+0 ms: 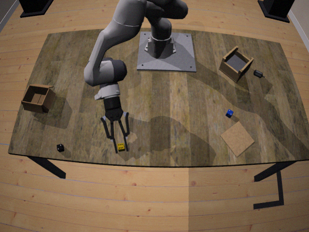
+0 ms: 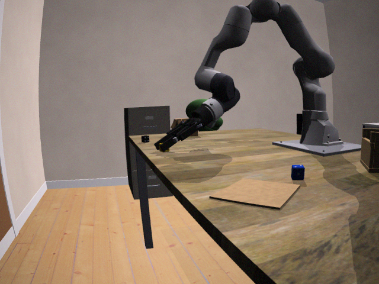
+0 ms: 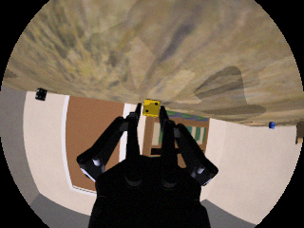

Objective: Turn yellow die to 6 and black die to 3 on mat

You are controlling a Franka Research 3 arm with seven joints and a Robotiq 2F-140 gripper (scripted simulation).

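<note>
Now: the yellow die 20 mm below my hand. Also, from my hand: cardboard box (510 mm to the right, 210 mm behind, 10 mm above); blue die (530 mm to the left, 210 mm behind, 20 mm below); black die (310 mm to the right, 40 mm ahead, 20 mm below).
</note>
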